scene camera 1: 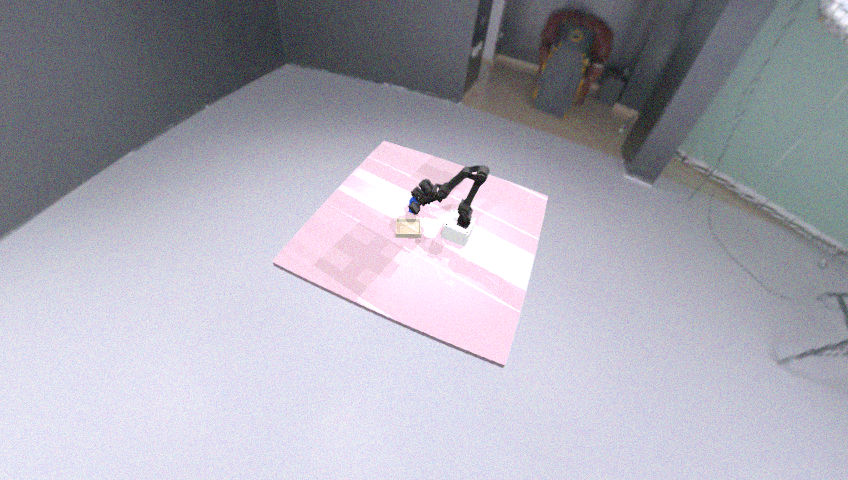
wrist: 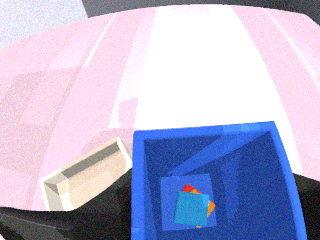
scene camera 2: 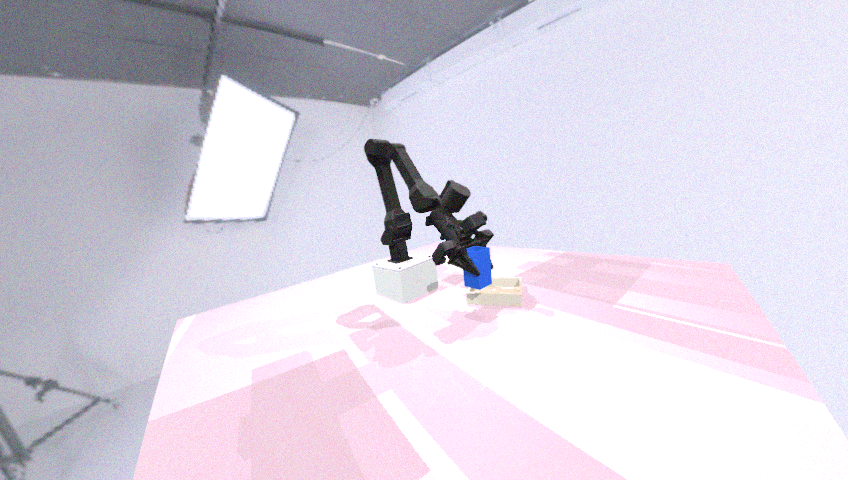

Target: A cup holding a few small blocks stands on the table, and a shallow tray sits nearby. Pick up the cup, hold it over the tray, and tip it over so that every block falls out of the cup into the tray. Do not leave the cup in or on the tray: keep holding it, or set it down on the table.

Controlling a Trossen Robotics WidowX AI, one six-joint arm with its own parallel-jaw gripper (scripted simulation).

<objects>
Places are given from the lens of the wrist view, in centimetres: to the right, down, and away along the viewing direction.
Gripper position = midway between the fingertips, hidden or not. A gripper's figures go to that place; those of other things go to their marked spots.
gripper [wrist: 189,159]: 2, 3, 10
blue square cup [wrist: 243,168]: 4, 2, 6
teal block [wrist: 191,208]: 2, 4, 7
</objects>
